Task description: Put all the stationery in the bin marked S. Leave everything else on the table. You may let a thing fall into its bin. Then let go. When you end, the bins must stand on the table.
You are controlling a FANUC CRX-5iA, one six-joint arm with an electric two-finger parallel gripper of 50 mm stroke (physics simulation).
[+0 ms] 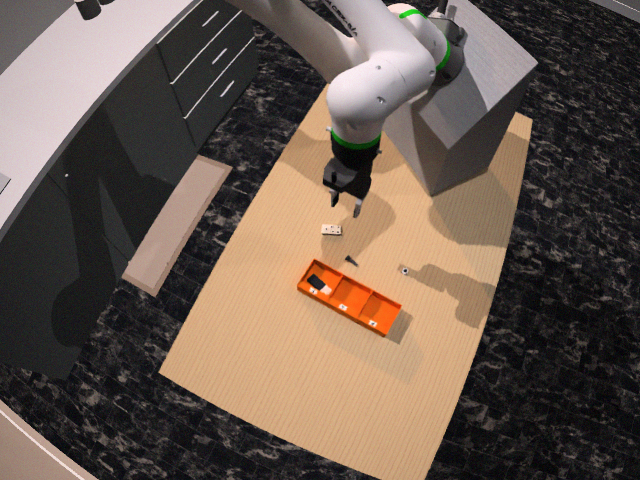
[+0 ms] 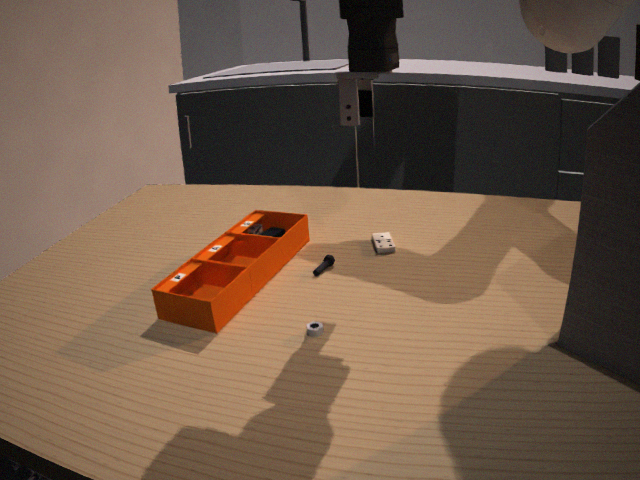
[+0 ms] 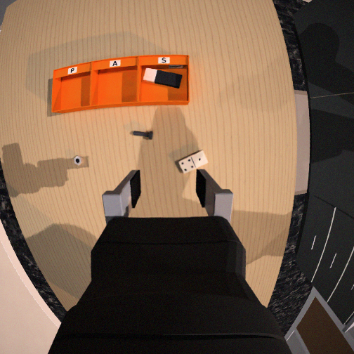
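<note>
The bin marked S is the end compartment of an orange three-part bin standing upright on the table. A black eraser with a white end lies in S. A small grey thing lies beside it at the label wall, partly hidden; its kind is unclear. My gripper is open and empty, high above the table on the domino's side of the bins.
A white domino, a dark bolt and a light grey nut lie apart on the table. The robot's grey pedestal stands at one end.
</note>
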